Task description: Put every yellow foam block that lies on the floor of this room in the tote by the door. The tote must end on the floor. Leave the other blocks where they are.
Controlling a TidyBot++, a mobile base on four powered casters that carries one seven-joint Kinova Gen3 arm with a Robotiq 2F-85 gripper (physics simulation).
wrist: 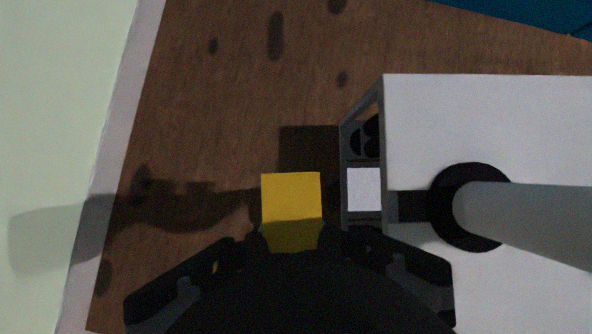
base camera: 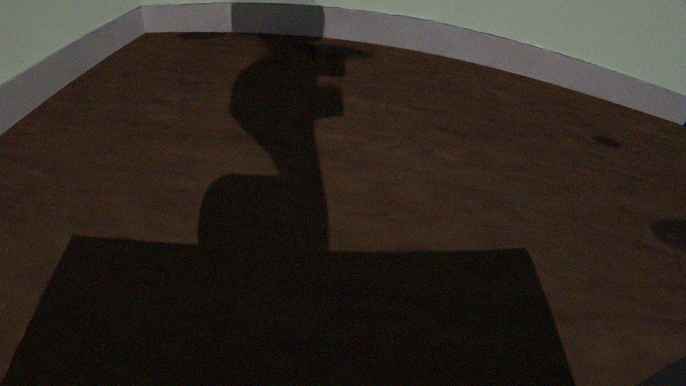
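Seen in the pictures: gripper, fingertip midpoint: [wrist: 291, 226]; arm's base, link origin: [wrist: 476, 207].
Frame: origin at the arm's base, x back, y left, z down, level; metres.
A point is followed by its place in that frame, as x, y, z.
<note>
A yellow foam block [wrist: 291, 200] @(-0.325, -0.044, -0.150) is held between the two black fingers of my gripper [wrist: 291, 226] @(-0.326, -0.010, -0.105) in the wrist view. My gripper is shut on it and holds it high above the floor, in front of my base. In the base view the arm and gripper do not show; their shadow lies across the floor. The tote does not show in either view.
In the wrist view my white base top [wrist: 480, 125] with the arm column [wrist: 525, 215] @(-0.045, -0.010, -0.088) is at the right. A pale wall [wrist: 50, 90] @(-1.019, -0.311, 0.167) with a baseboard [wrist: 120, 100] @(-0.995, -0.357, 0.329) [base camera: 425, 37] @(-1.019, -0.250, 0.354) stands at the left. A blue surface [wrist: 540, 15] @(0.781, -0.747, 0.352) shows at the top right.
</note>
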